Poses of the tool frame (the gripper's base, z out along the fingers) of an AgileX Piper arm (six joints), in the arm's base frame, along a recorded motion.
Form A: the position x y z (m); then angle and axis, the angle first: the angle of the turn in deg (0 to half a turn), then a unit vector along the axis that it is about.
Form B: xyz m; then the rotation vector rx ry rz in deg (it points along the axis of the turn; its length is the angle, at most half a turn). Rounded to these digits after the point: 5 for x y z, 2 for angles.
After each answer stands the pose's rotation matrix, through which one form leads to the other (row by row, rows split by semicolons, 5 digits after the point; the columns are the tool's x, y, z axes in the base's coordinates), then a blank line. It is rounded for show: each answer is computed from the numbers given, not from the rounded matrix.
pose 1, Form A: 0.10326 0.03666 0.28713 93.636 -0.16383 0.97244 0.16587
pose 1, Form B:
0.10326 0.03666 0.28713 -15.34 91.06 15.53
-0.03487 -0.33496 0.94159; -0.00388 0.94220 0.33503; -0.99938 0.00803 -0.03416

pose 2, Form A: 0.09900 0.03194 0.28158 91.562 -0.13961 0.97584 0.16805
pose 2, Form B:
0.09900 0.03194 0.28158 -12.78 89.35 15.39
-0.00724 -0.30794 0.95138; 0.02804 0.95097 0.30802; -0.99958 0.02890 0.00175

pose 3, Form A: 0.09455 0.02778 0.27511 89.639 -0.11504 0.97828 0.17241
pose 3, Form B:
0.09455 0.02778 0.27511 -10.31 87.69 15.45
0.01945 -0.28424 0.95856; 0.06057 0.95731 0.28264; -0.99797 0.05257 0.03584

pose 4, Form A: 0.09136 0.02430 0.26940 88.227 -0.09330 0.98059 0.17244
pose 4, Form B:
0.09136 0.02430 0.26940 -8.23 86.51 15.21
0.03938 -0.26102 0.96453; 0.08370 0.96275 0.25712; -0.99571 0.07061 0.05976

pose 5, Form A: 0.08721 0.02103 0.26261 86.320 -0.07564 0.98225 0.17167
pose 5, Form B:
0.08721 0.02103 0.26261 -6.53 84.79 14.82
0.06954 -0.24084 0.96807; 0.10179 0.96707 0.23328; -0.99237 0.08232 0.09176

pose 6, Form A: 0.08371 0.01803 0.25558 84.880 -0.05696 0.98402 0.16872
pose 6, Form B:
0.08371 0.01803 0.25558 -4.83 83.52 14.32
0.09220 -0.21909 0.97134; 0.11700 0.97112 0.20794; -0.98884 0.09447 0.11517

